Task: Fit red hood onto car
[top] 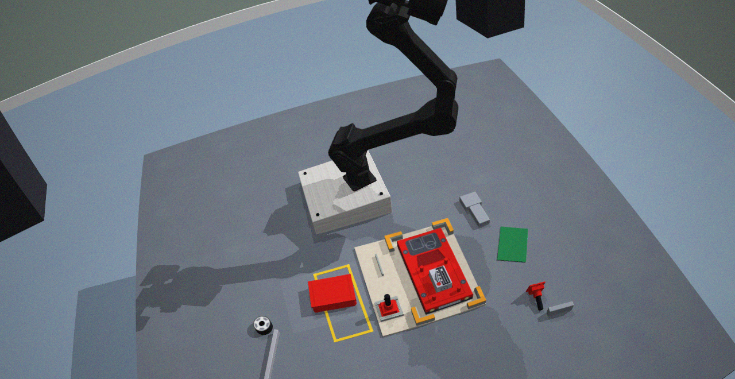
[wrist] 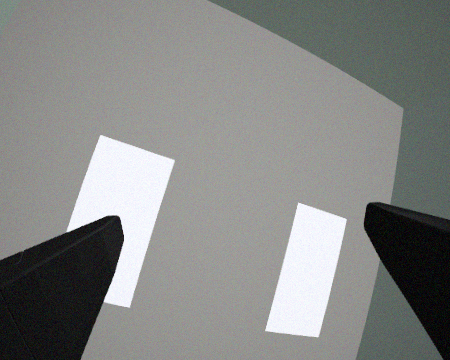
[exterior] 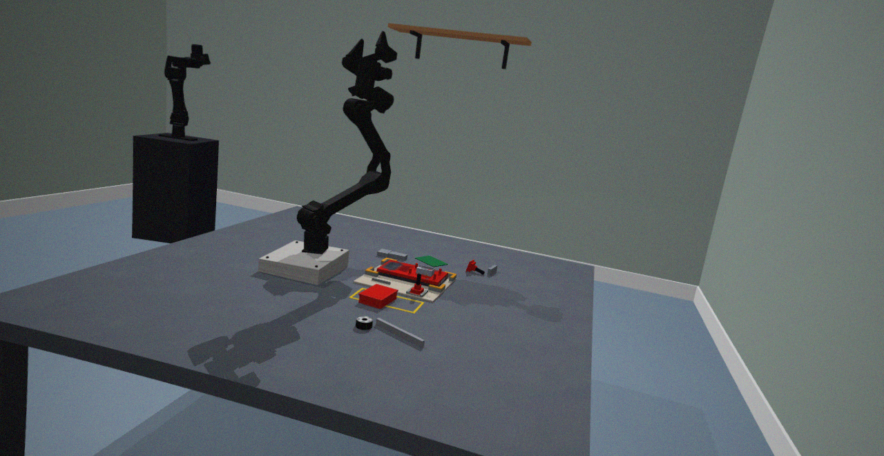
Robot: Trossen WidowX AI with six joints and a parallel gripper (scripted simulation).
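Now: gripper tip 170 mm short of the red hood, 380 mm to the left of it and 700 mm above it. Also, from my gripper tip: grey engine block (280 mm ahead, 160 mm to the right, 700 mm below); green plate (270 mm ahead, 40 mm to the left, 720 mm below); wheel (180 mm ahead, 550 mm to the right, 710 mm below).
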